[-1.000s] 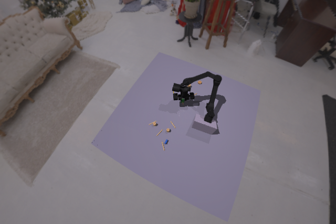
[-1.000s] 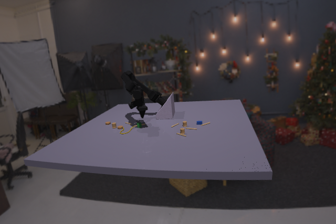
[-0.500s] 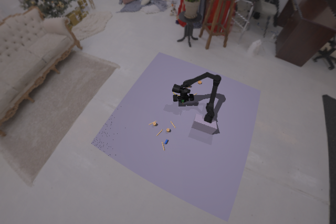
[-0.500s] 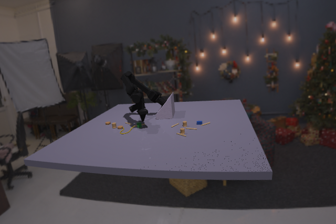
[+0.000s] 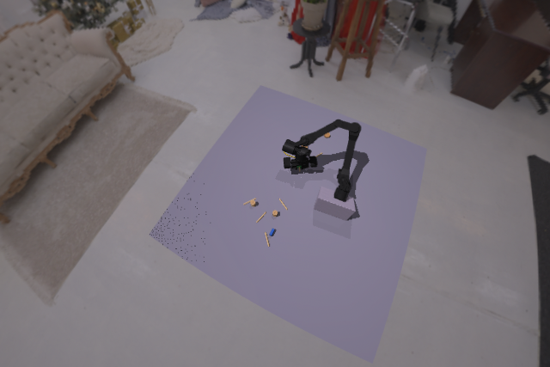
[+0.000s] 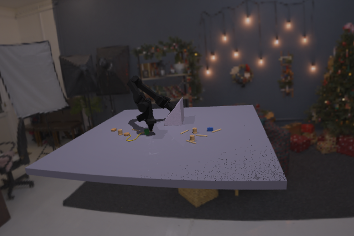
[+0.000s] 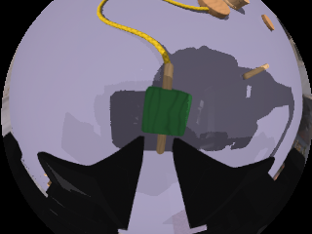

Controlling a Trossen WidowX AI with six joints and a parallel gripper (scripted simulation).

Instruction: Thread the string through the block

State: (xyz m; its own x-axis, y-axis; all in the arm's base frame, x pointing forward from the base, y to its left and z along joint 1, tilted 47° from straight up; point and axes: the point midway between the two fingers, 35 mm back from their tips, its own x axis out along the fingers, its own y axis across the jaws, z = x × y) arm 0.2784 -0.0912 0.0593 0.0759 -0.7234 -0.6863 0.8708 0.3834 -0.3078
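My gripper tip is now 30 mm to the left of the green block and 10 mm short of it. The rest, counted from my gripper tip: round wooden button 170 mm to the right, 30 mm ahead, 10 mm below; round piece 320 mm to the right, 70 mm behind, 10 mm below; thin wooden stick 40 mm to the right, 20 mm ahead.
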